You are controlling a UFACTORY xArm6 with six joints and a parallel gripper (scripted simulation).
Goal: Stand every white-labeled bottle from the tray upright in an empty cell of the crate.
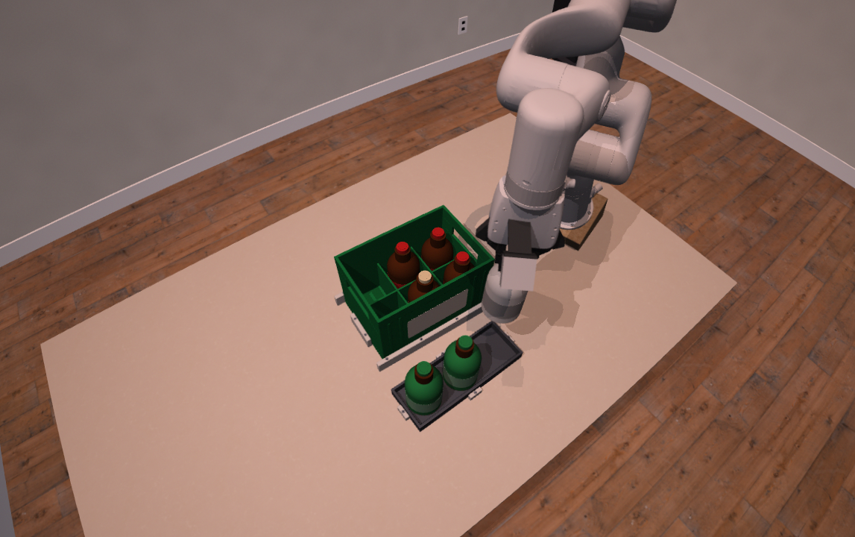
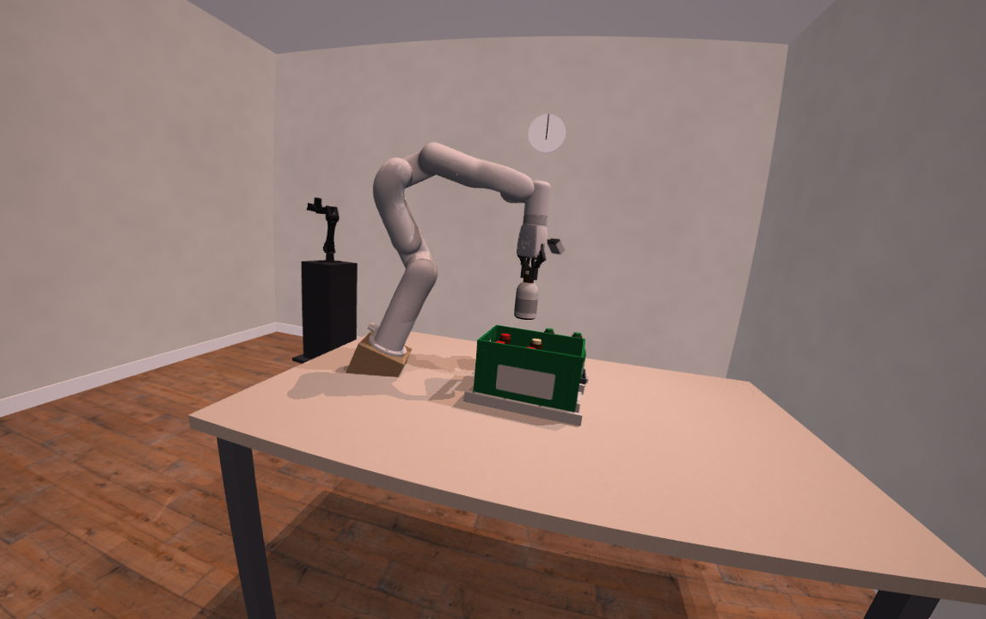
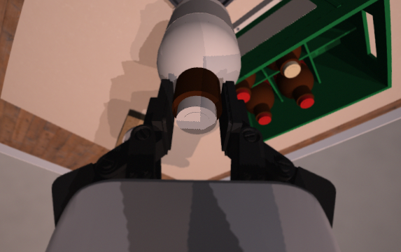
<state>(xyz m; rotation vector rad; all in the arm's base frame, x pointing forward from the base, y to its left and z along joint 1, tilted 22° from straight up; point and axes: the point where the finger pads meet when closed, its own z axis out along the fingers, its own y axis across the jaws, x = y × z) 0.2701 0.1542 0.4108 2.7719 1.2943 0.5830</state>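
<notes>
My hand is 70 mm above the white-labeled bottle. From my hand the other things lie so: tray (90 mm ahead, 10 mm to the left, 320 mm below); crate (80 mm ahead, 190 mm to the right, 250 mm below).
</notes>
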